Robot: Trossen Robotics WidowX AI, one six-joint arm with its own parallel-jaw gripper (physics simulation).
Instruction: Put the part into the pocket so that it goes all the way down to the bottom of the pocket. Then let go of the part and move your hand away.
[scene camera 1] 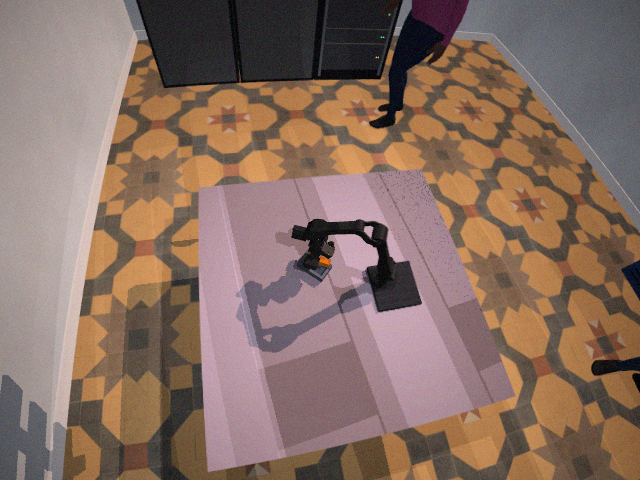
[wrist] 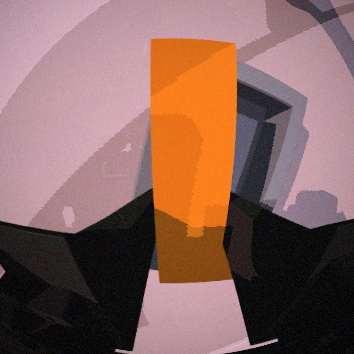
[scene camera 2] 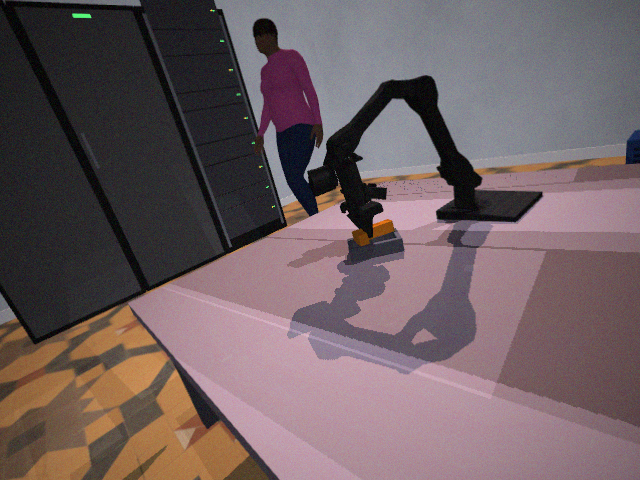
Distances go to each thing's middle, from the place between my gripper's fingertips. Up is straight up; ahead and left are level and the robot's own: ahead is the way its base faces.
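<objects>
Relative to the grey pocket block point(wrist: 269, 113), my hand is 1 cm short of it, 2 cm above it and 2 cm to the right of it. The orange part point(wrist: 192, 81) is 1 cm above my hand and 1 cm to the left of it.
</objects>
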